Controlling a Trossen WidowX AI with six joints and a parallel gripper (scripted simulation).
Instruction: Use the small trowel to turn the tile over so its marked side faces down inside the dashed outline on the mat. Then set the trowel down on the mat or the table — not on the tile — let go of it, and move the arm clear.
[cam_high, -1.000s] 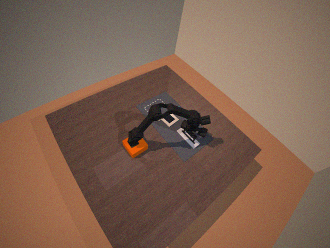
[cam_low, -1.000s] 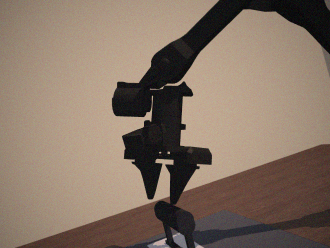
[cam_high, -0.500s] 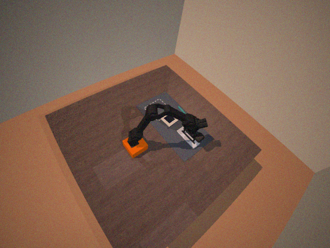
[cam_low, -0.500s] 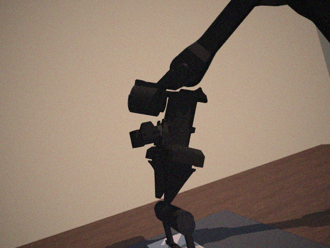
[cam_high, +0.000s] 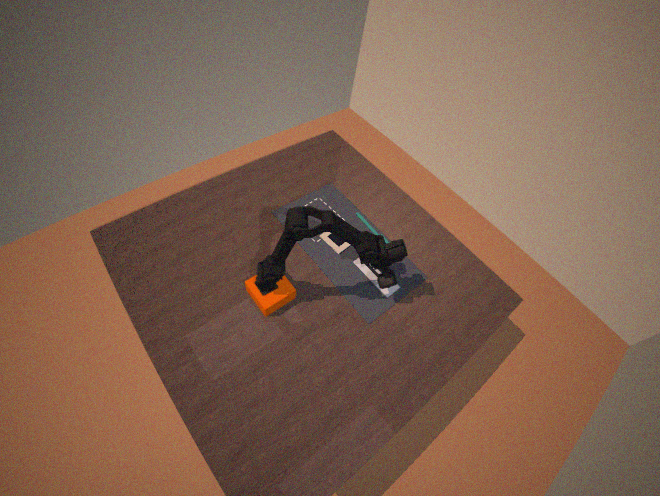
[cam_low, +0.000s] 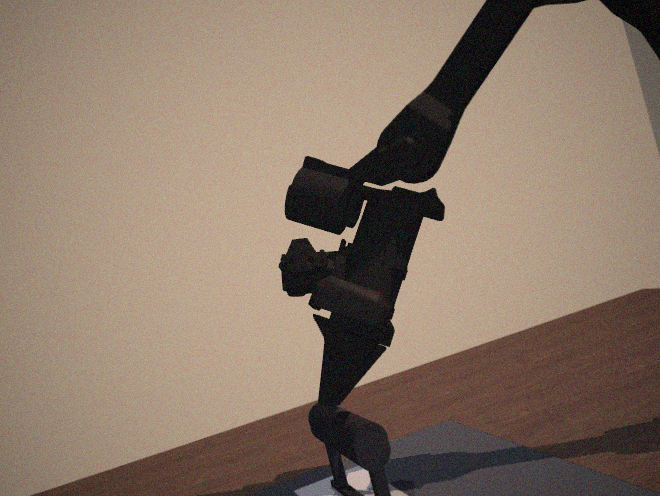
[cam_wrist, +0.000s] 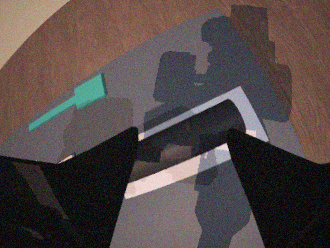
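Right now the trowel is 6 cm below my gripper tip, 4 cm to the left of it and 1 cm behind it. The rest, counted from my gripper tip: slim teal tool: 18 cm to the left, 13 cm ahead, 9 cm below; grey mat: 20 cm to the left, 11 cm below, 1 cm behind; cream tile: 24 cm to the left, 9 cm below, 3 cm behind.
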